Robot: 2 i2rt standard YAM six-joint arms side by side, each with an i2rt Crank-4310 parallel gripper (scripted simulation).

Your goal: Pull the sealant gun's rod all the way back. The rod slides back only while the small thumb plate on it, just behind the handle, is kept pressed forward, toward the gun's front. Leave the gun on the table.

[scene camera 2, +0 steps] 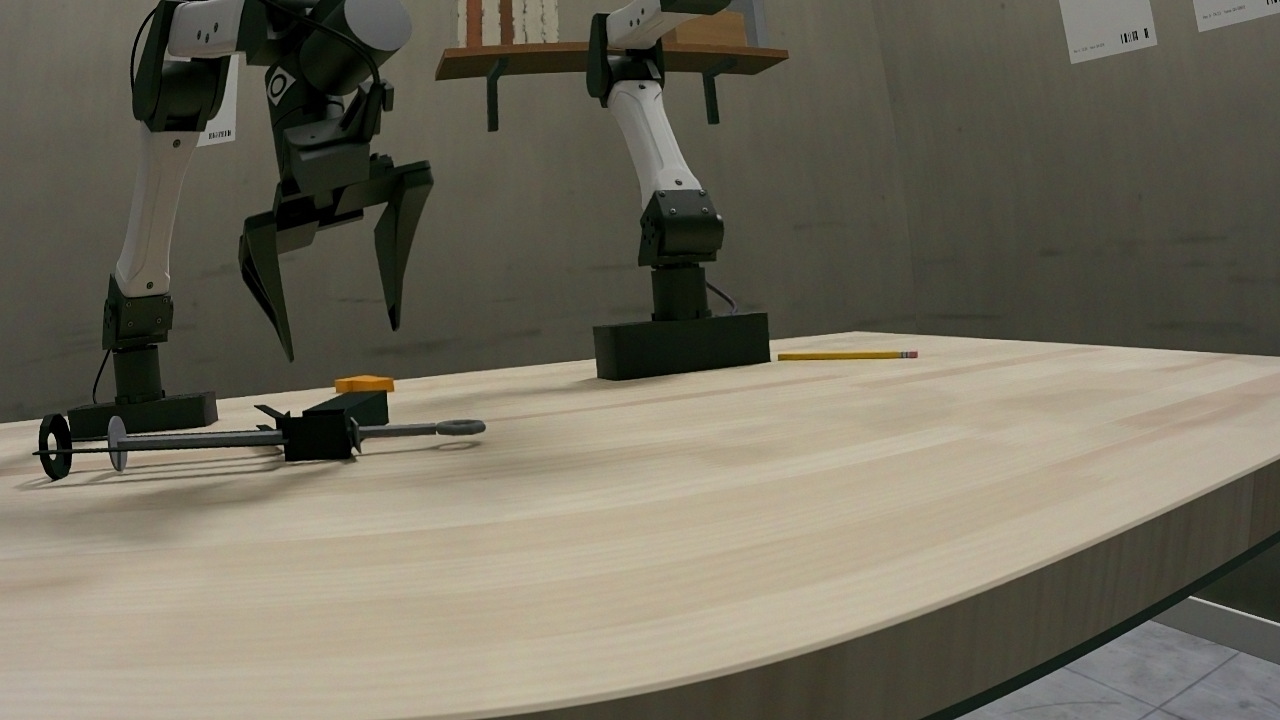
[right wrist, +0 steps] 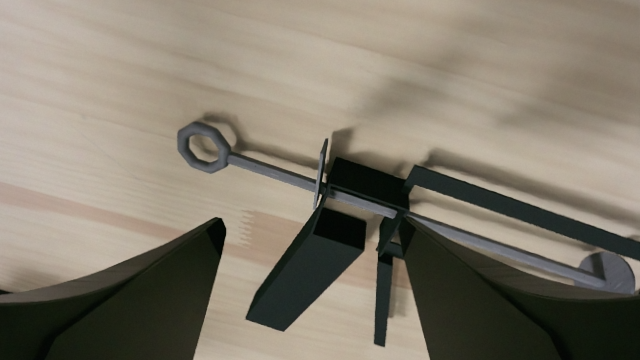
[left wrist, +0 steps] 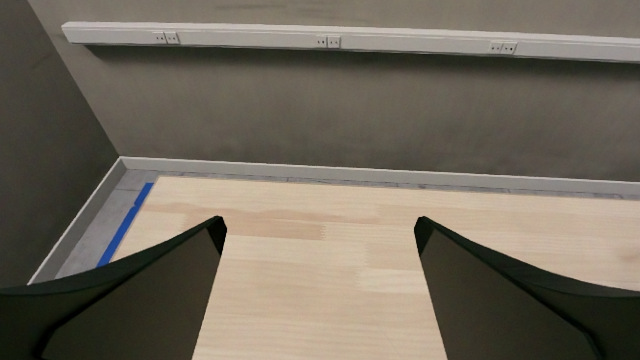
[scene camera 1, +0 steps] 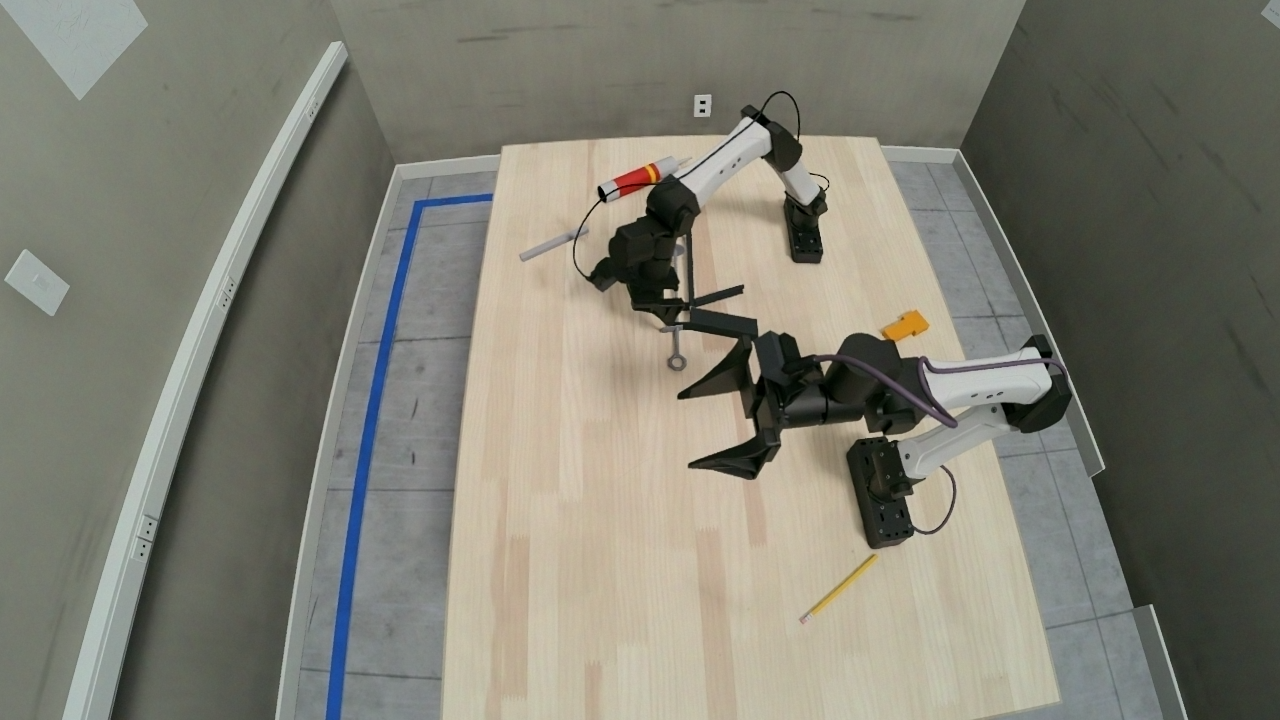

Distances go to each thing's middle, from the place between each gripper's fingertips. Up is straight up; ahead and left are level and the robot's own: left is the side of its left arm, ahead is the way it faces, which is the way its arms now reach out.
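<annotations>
I find the orange block [scene camera 2: 363, 383] 80 mm below my right hand [scene camera 2: 344, 345], 30 mm to the left of it and 550 mm behind it. The pencil [scene camera 2: 885, 354] is 80 mm below my right hand as well, and from that hand it is 270 mm behind and 570 mm to the left.
My left hand [scene camera 1: 682, 430], meanwhile, is 420 mm above the pencil, 150 mm to the right of it and 280 mm past it. The orange block is 410 mm below my left hand, 380 mm to the right of it and 560 mm behind it.
</annotations>
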